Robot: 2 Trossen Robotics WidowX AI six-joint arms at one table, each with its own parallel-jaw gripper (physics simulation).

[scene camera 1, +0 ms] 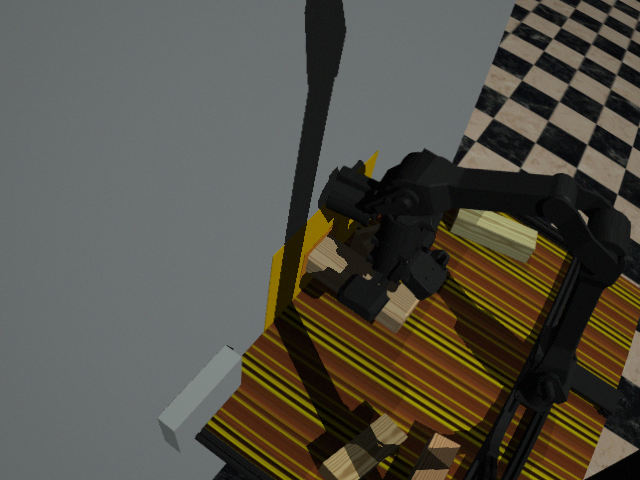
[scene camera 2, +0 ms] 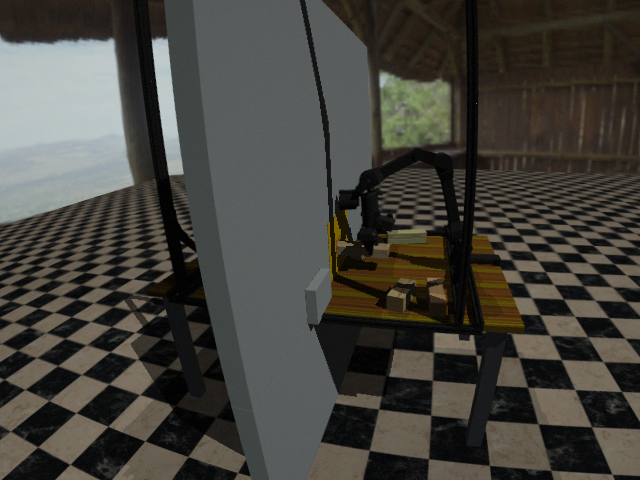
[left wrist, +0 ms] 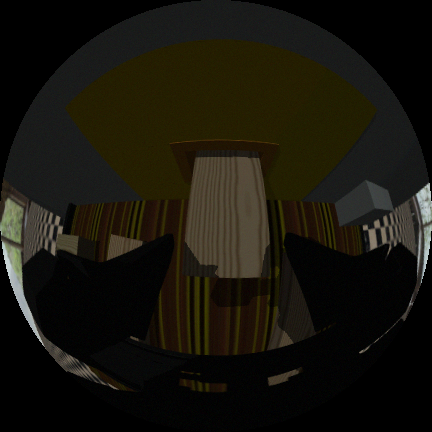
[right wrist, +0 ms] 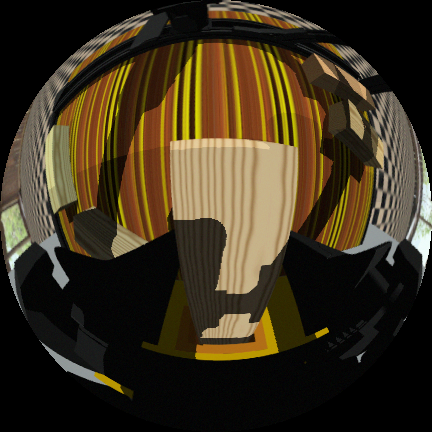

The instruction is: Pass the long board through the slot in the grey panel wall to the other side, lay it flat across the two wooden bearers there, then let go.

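Places are measured from the left arm's base along level axes (x right, y ahead, z up), in metres.
Pixels of known places: left gripper, fingertip midpoint: (left wrist: 230, 239); right gripper, fingertip midpoint: (scene camera 2: 372, 251) (right wrist: 230, 232); right arm's base, link origin: (scene camera 1: 535, 392).
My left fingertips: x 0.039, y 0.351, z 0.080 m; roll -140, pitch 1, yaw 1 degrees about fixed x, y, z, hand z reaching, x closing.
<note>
Ahead of a thing's pixels: the offset from my left fingertips to its middle. "pt": to the spot under its first point.
The long board @(dx +0.001, dy +0.141, dz -0.021 m) (scene camera 1: 398, 310) (scene camera 2: 381, 251) (left wrist: 227, 215) (right wrist: 235, 190) runs through the slot @(pt dx -0.003, dy +0.079, dz +0.014 m) (left wrist: 225, 144) in the grey panel wall (scene camera 1: 155, 155) (scene camera 2: 258, 155). One end juts out on the far side, above the table. My right gripper (scene camera 1: 393, 285) (scene camera 2: 376, 231) (right wrist: 230, 232) is shut on the board on the near side. My left gripper (left wrist: 230, 239) is open, its fingers to either side of the board's projecting end, with nothing between them. In the left wrist view one wooden bearer @(pt dx -0.142, dy -0.005, dz -0.062 m) (left wrist: 122, 245) lies left of the board, partly behind a finger, and the other bearer @(dx +0.107, dy -0.131, dz -0.081 m) (left wrist: 295, 300) lies at the right, shaded.
A yellow surround @(pt dx +0.037, dy +0.133, dz +0.047 m) (scene camera 1: 310, 240) (left wrist: 220, 90) frames the slot. A pale block @(dx -0.307, dy +0.353, dz -0.076 m) (scene camera 1: 493, 235) (right wrist: 60, 170) and two wooden blocks @(dx +0.219, dy +0.374, dz -0.076 m) (scene camera 1: 364, 446) @(pt dx +0.168, dy +0.466, dz -0.056 m) (scene camera 1: 436, 457) lie on the near side; another block @(dx -0.154, dy +0.204, dz -0.075 m) (right wrist: 110, 232) lies beside the board. A grey block @(pt dx +0.308, dy +0.153, dz +0.001 m) (scene camera 1: 201, 392) (scene camera 2: 317, 297) juts from the wall.
</note>
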